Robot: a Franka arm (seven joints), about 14 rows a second.
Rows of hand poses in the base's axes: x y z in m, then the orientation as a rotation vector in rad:
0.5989 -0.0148 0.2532 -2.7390 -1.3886 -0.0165
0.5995 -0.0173 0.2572 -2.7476 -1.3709 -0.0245
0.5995 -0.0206 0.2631 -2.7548 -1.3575 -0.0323
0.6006 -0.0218 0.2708 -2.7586 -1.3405 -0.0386
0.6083 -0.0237 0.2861 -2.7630 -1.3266 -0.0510
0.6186 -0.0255 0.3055 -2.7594 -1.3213 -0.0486
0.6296 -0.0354 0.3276 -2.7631 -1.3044 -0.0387
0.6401 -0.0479 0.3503 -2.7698 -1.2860 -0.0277
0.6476 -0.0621 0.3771 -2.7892 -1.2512 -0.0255
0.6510 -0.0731 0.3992 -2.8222 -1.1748 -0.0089
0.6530 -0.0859 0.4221 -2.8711 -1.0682 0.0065
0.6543 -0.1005 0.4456 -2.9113 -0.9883 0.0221
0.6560 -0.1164 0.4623 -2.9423 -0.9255 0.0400
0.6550 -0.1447 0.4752 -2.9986 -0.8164 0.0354
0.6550 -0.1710 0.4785 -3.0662 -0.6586 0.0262
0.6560 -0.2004 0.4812 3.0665 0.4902 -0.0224
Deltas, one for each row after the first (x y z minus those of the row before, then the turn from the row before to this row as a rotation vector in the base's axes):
0.0006 -0.0025 0.0040 0.0024 -0.0041 -0.0130
0.0000 -0.0033 0.0059 0.0017 -0.0044 -0.0101
0.0011 -0.0012 0.0077 0.0053 -0.0015 -0.0111
0.0077 -0.0019 0.0153 0.0052 -0.0061 -0.0097
0.0103 -0.0018 0.0194 0.0044 0.0039 -0.0020
0.0110 -0.0099 0.0221 0.0008 0.0080 -0.0107
0.0105 -0.0125 0.0227 -0.0015 0.0078 -0.0124
0.0075 -0.0142 0.0268 -0.0038 0.0011 -0.0259
0.0034 -0.0110 0.0221 -0.0048 0.0122 -0.0539
0.0020 -0.0128 0.0229 -0.0108 0.0099 -0.0760
0.0013 -0.0146 0.0235 -0.0149 0.0077 -0.0573
0.0017 -0.0159 0.0167 -0.0141 0.0090 -0.0445
-0.0010 -0.0283 0.0129 -0.0228 -0.0081 -0.0776
0.0000 -0.0263 0.0033 -0.0273 -0.0118 -0.1082
0.0010 -0.0294 0.0027 -0.0410 -0.0108 -0.1058

